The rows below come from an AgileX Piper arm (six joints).
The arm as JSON. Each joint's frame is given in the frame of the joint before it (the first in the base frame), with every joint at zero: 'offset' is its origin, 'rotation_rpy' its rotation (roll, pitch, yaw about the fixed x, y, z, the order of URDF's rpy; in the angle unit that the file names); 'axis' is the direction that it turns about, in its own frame. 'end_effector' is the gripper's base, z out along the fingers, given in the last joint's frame.
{
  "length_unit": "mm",
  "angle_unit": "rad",
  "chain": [
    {
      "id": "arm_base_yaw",
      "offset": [
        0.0,
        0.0,
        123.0
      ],
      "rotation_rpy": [
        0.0,
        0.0,
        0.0
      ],
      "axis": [
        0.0,
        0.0,
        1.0
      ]
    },
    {
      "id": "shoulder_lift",
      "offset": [
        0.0,
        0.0,
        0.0
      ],
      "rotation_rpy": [
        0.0,
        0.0,
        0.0
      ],
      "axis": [
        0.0,
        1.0,
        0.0
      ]
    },
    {
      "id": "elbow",
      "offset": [
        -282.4,
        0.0,
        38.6
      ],
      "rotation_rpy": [
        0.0,
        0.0,
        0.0
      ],
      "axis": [
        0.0,
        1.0,
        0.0
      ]
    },
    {
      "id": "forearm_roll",
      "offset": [
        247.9,
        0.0,
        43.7
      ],
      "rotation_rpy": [
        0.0,
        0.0,
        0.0
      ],
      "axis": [
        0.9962,
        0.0,
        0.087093
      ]
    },
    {
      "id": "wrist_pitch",
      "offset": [
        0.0,
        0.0,
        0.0
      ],
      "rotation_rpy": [
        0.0,
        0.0,
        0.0
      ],
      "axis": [
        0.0,
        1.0,
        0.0
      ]
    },
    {
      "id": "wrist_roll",
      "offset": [
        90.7,
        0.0,
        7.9
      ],
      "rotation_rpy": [
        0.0,
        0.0,
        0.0
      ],
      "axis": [
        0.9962,
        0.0,
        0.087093
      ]
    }
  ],
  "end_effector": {
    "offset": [
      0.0,
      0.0,
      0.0
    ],
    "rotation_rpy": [
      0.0,
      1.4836,
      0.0
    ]
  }
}
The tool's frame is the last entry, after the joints.
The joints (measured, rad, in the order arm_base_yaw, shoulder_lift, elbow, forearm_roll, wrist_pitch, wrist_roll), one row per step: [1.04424, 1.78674, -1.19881, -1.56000, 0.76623, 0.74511]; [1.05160, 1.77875, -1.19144, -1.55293, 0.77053, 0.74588]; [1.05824, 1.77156, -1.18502, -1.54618, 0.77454, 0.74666]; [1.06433, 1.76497, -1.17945, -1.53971, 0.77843, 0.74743]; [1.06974, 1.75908, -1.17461, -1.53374, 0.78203, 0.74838]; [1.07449, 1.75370, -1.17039, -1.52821, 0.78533, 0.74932]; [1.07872, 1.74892, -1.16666, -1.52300, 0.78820, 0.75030]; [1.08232, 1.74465, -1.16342, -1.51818, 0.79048, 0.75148]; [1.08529, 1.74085, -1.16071, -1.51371, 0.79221, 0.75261]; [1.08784, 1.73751, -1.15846, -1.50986, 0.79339, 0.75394]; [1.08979, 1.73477, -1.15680, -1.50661, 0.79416, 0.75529]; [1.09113, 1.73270, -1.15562, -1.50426, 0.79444, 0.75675]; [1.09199, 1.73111, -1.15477, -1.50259, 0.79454, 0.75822]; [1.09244, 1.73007, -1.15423, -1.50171, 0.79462, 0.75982]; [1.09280, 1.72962, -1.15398, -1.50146, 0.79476, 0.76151]
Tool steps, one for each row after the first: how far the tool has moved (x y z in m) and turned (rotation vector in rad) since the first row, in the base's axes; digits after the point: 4 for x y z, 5 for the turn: [-0.0032, -0.0005, 0.0007, 0.00326, 0.00346, -0.00008]; [-0.0061, -0.0010, 0.0013, 0.00654, 0.00676, -0.00047]; [-0.0088, -0.0014, 0.0020, 0.00990, 0.00980, -0.00116]; [-0.0111, -0.0018, 0.0026, 0.01329, 0.01262, -0.00210]; [-0.0131, -0.0023, 0.0032, 0.01663, 0.01520, -0.00322]; [-0.0149, -0.0027, 0.0037, 0.01986, 0.01779, -0.00435]; [-0.0165, -0.0030, 0.0042, 0.02323, 0.02038, -0.00547]; [-0.0178, -0.0034, 0.0046, 0.02660, 0.02289, -0.00655]; [-0.0190, -0.0037, 0.0050, 0.03003, 0.02519, -0.00734]; [-0.0199, -0.0039, 0.0054, 0.03334, 0.02720, -0.00808]; [-0.0205, -0.0041, 0.0057, 0.03633, 0.02881, -0.00863]; [-0.0210, -0.0042, 0.0059, 0.03898, 0.03004, -0.00917]; [-0.0212, -0.0043, 0.0061, 0.04121, 0.03079, -0.00978]; [-0.0214, -0.0044, 0.0062, 0.04299, 0.03117, -0.01027]
